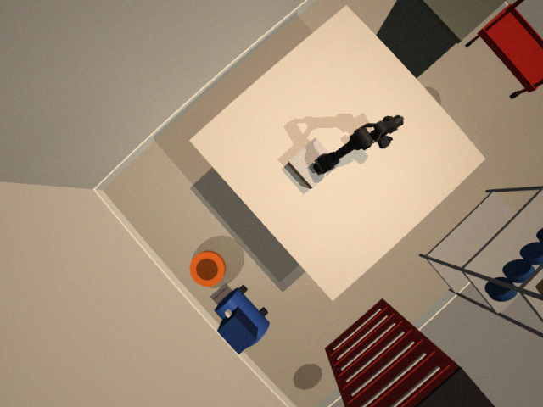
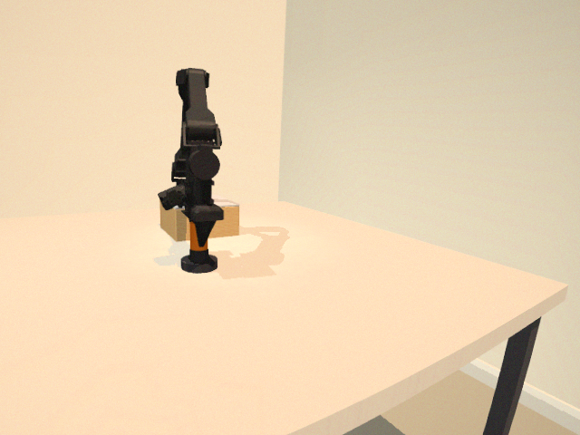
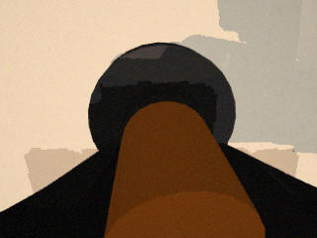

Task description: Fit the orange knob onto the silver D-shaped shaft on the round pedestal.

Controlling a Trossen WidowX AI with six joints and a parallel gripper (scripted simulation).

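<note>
My gripper tip is 2 cm above the black round pedestal. Also, from my gripper tip: orange knob (3 cm above).
</note>
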